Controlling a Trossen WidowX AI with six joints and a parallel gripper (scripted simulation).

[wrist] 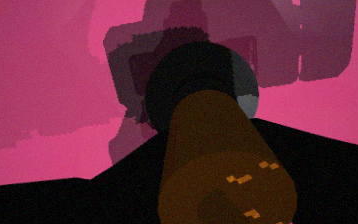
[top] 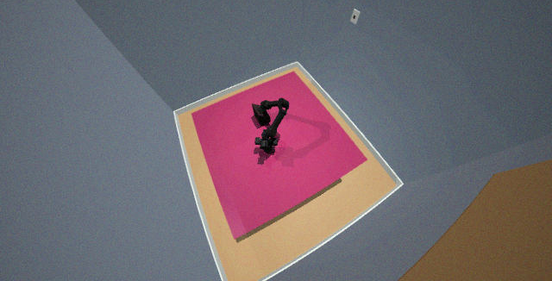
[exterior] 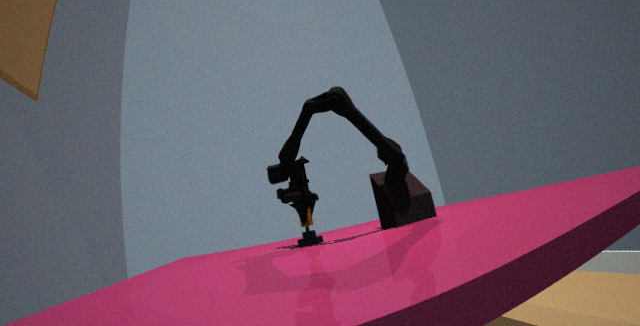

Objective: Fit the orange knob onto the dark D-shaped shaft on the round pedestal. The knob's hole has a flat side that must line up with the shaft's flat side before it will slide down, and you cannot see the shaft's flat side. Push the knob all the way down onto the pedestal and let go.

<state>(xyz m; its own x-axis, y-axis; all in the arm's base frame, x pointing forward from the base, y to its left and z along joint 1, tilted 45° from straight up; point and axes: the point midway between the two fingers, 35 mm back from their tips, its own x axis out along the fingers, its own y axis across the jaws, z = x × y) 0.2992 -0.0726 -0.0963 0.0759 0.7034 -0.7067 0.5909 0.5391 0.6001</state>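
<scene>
Now: the orange knob 20 mm above my gripper tip. Also, from my gripper tip: dark shaft (40 mm below).
</scene>
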